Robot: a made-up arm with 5 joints.
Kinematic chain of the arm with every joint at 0, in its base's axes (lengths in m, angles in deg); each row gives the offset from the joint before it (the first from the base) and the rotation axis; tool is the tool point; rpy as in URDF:
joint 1: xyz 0 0 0.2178 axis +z
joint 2: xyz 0 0 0 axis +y
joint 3: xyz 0.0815 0 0.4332 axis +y
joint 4: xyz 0.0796 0 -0.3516 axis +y
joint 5: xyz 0.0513 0 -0.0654 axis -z
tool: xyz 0 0 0 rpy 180 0 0
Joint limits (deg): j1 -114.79..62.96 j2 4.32..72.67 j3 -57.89..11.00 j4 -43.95..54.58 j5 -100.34..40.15
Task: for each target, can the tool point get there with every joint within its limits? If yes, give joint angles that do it. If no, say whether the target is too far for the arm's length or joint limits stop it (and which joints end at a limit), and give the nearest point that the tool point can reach.
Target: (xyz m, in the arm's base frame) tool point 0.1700 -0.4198 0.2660
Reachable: yes | joints -67.96 14.24 -41.28 39.01 3.29
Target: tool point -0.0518 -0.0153 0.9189
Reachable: no: joint limits stop it (at a limit: joint 1, joint 2, joint 3, joint 4) | nearest point -0.2106 -0.4559 0.5583 | short by 0.591 m
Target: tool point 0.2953 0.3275 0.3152
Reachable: yes | joints 47.96 11.69 -30.80 -29.93 -46.37
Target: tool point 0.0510 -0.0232 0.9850
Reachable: no: joint limits stop it (at a limit: joint 2, joint 3, joint 4) | nearest point 0.4571 -0.2079 0.5583 | short by 0.617 m
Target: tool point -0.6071 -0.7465 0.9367
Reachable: no: too far | nearest point -0.2121 -0.4593 0.5544 | short by 0.620 m
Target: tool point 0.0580 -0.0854 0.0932
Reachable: yes | joints -55.82 49.34 1.56 29.46 -61.48
